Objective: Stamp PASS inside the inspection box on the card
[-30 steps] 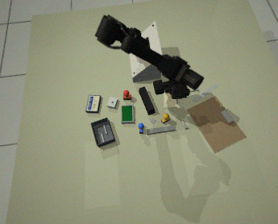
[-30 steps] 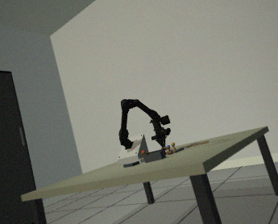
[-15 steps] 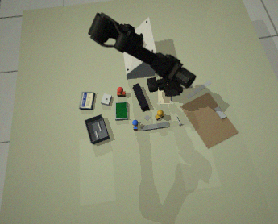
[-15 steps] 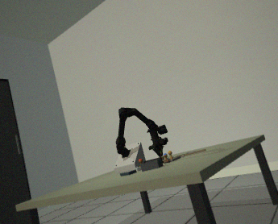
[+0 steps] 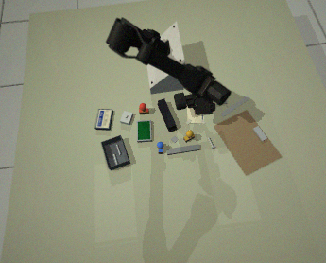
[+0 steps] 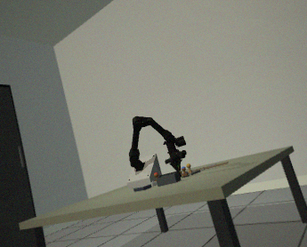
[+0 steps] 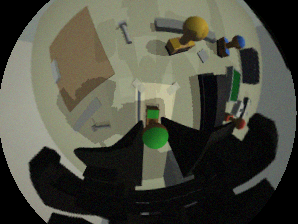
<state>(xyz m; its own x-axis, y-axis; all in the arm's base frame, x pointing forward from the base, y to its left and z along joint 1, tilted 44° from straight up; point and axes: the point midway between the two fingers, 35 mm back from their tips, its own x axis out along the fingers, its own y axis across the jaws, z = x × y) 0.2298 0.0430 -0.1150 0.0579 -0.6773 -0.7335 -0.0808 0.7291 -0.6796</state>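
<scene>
Now: the green-knobbed stamp 10 mm below my gripper tip. Round my gripper tip: yellow stamp (120 mm ahead, 50 mm to the right, 10 mm below); then cream card (30 mm below, 10 mm to the right); then black bar (130 mm to the right, 20 mm below, 10 mm ahead).
</scene>
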